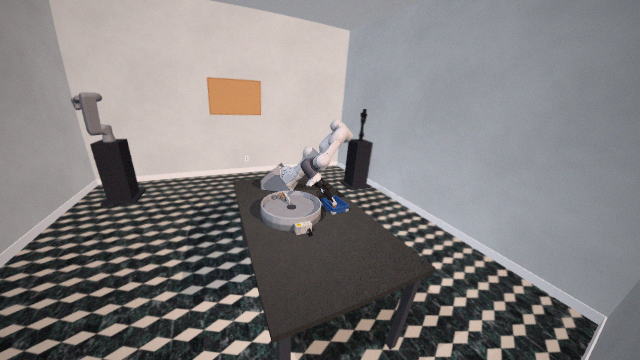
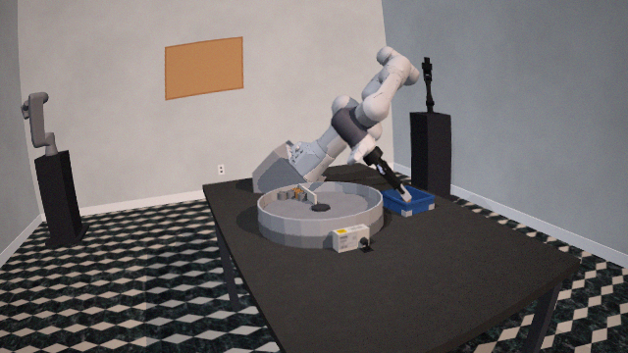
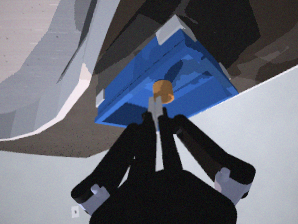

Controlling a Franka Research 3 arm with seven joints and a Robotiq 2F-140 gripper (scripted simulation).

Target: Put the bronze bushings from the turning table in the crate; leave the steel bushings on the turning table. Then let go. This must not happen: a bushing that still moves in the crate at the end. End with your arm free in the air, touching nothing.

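My gripper is now 3 cm above the blue crate, 2 cm to the right of it and 1 cm past it. From my hand the other things lie so: round grey turning table 33 cm to the right, 1 cm below, 1 cm behind.
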